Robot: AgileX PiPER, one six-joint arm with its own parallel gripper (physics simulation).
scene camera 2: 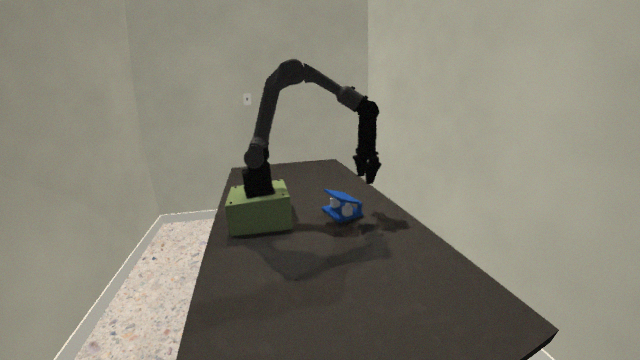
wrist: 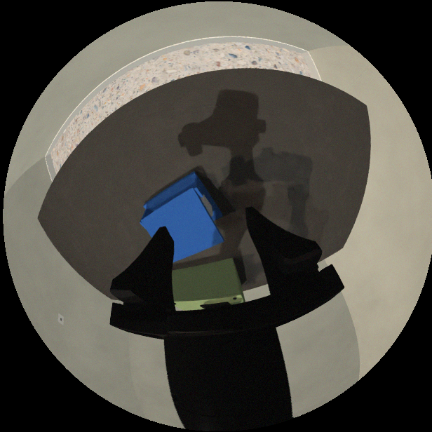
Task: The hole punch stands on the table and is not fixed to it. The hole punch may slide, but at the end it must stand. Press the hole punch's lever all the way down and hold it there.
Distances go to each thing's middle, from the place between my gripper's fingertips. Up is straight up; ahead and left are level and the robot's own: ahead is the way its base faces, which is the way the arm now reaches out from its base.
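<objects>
There is a blue hole punch (scene camera 2: 336, 209), and counted from my hand it sits 50 mm behind, 60 mm to the left and 100 mm below. As for the lever (wrist: 189, 223), my hand is 50 mm beyond it, 80 mm higher than it and 60 mm to the right of it.
</objects>
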